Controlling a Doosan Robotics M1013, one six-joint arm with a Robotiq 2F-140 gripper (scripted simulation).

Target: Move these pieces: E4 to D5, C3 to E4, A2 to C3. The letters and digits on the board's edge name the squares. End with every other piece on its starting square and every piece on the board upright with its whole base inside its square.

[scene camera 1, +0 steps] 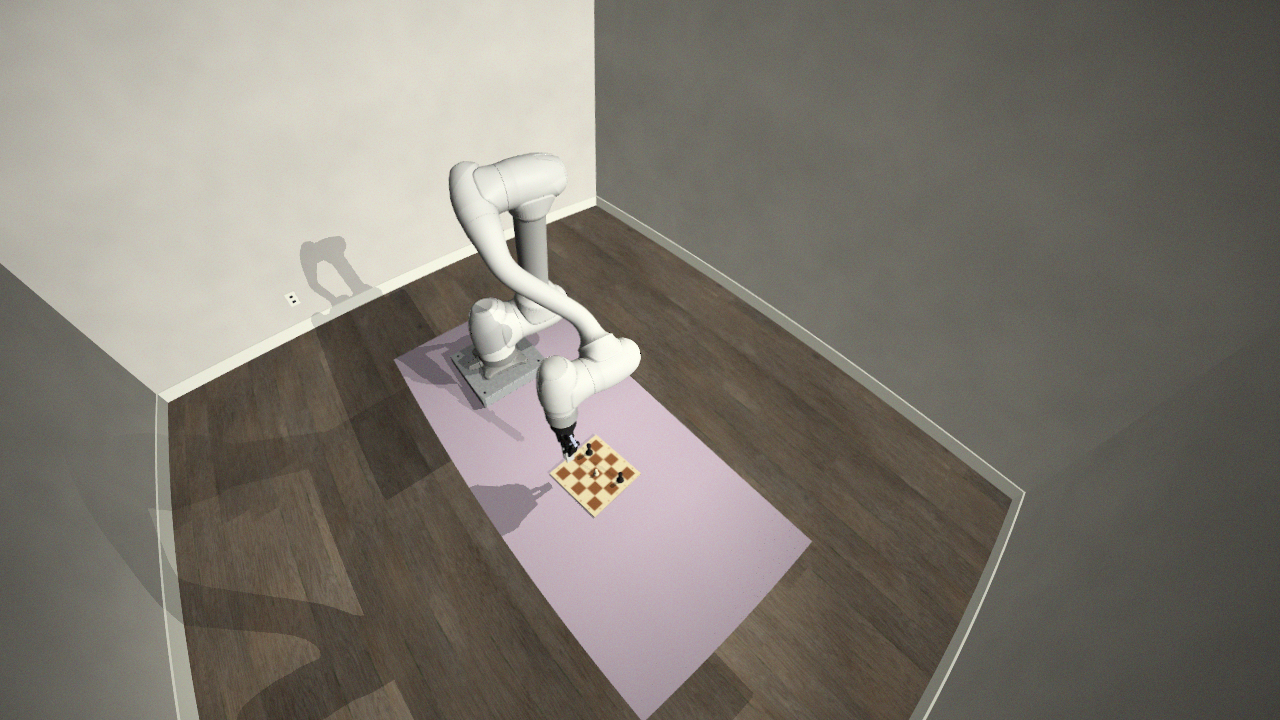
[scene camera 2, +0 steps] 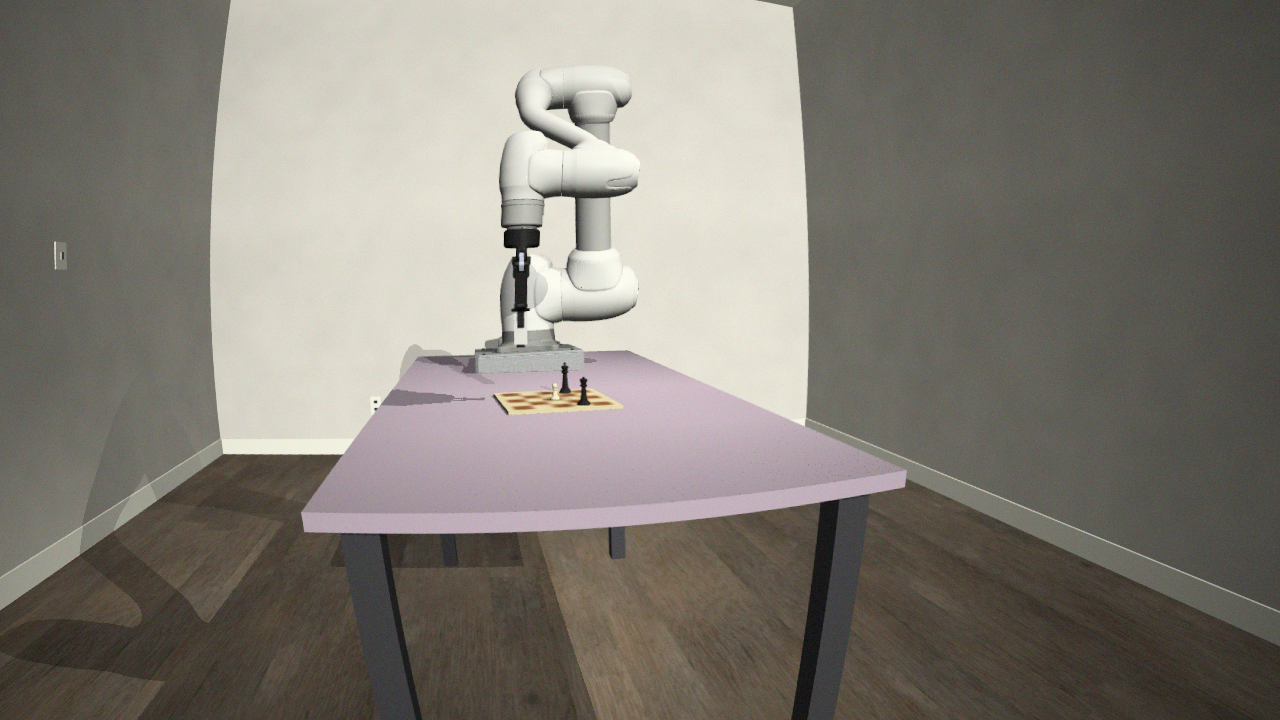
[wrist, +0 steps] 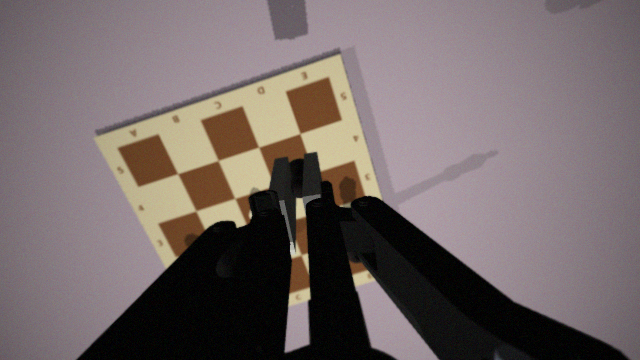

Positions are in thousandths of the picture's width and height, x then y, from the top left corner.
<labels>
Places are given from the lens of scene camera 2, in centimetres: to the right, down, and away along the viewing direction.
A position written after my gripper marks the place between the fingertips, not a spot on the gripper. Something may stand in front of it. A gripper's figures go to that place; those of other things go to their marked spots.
my gripper (scene camera 2: 407,478): -24, -3, 136
small chessboard (scene camera 2: 417,559): -21, 8, 130
</labels>
